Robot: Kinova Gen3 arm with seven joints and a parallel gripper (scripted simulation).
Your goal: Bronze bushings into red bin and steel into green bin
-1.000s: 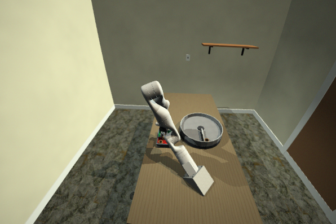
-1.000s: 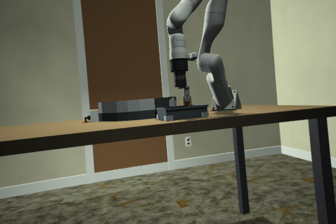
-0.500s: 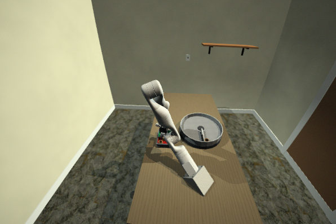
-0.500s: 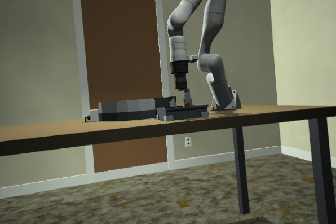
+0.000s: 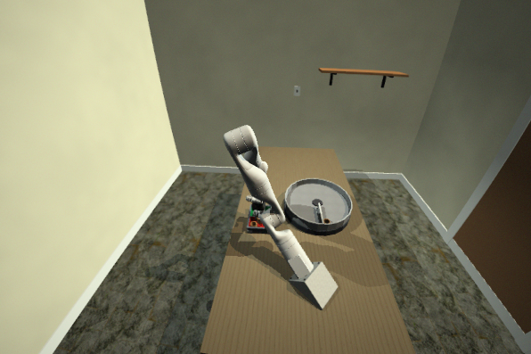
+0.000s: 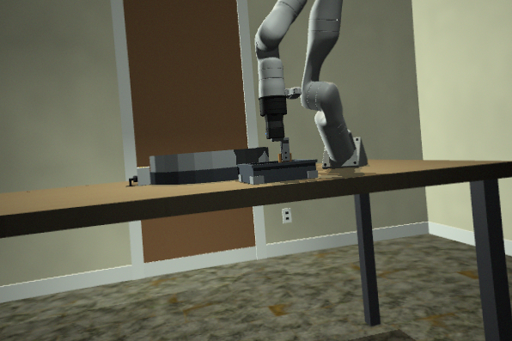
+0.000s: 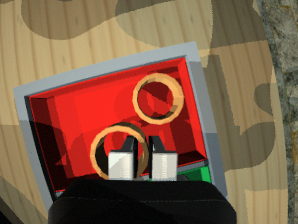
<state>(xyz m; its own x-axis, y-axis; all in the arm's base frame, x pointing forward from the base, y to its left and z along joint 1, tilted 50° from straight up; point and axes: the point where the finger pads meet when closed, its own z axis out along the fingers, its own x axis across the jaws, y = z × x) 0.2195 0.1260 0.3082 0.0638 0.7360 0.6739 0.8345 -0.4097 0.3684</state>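
Now: the bin tray 3 cm ahead of my hand, 1 cm to the right of it and 4 cm below it. From my hand the other things lie so: grey turntable 20 cm ahead, 34 cm to the right, 2 cm below.
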